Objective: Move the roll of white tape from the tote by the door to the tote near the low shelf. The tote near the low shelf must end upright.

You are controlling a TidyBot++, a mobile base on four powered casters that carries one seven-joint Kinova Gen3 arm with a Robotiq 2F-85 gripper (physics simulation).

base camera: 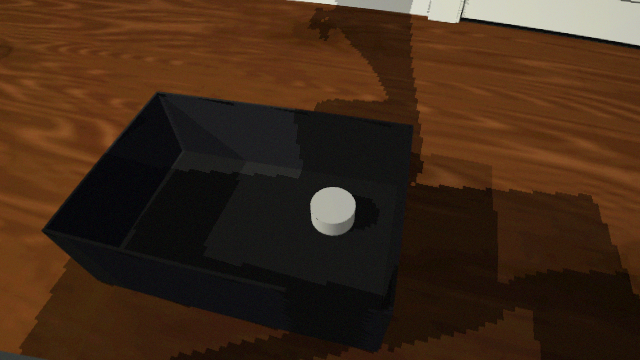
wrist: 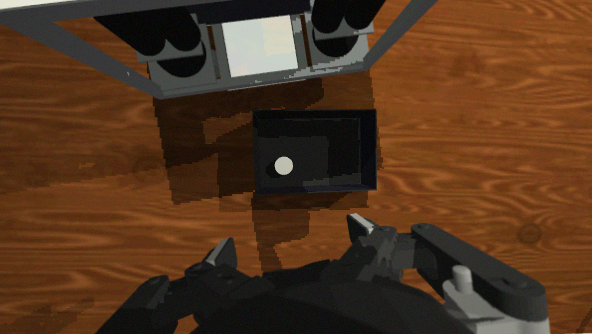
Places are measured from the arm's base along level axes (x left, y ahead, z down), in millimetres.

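Pixels of known places: gripper, fingertip midpoint: (wrist: 292, 238).
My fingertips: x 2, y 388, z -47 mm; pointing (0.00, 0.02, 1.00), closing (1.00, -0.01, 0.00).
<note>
Ahead of a thing's pixels: the offset from my fingertips to its top centre. Level surfaces: height alone.
A black open tote {dx +89, dy -61, dz +344 mm} (base camera: 200, 280) (wrist: 368, 150) stands upright on the wooden floor. The roll of white tape {dx +6, dy -37, dz +417 mm} (base camera: 333, 210) (wrist: 283, 165) lies flat inside it, near the right end in the base camera view and near the left end in the wrist view. My gripper (wrist: 292, 238) is open and empty, with its fingertips below the tote's lower edge in the wrist view, apart from tote and tape. The gripper does not show in the base camera view. I cannot tell from these frames which of the two totes this is. A second tote does not show.
My base (wrist: 182, 89), a grey frame with dark wheels, stands close above the tote in the wrist view. A white structure (base camera: 550, 22) runs along the top right of the base camera view. Shadows of the arm and base fall across the tote and the wooden floor {dz +444 mm} (base camera: 225, 65) (wrist: 475, 125).
</note>
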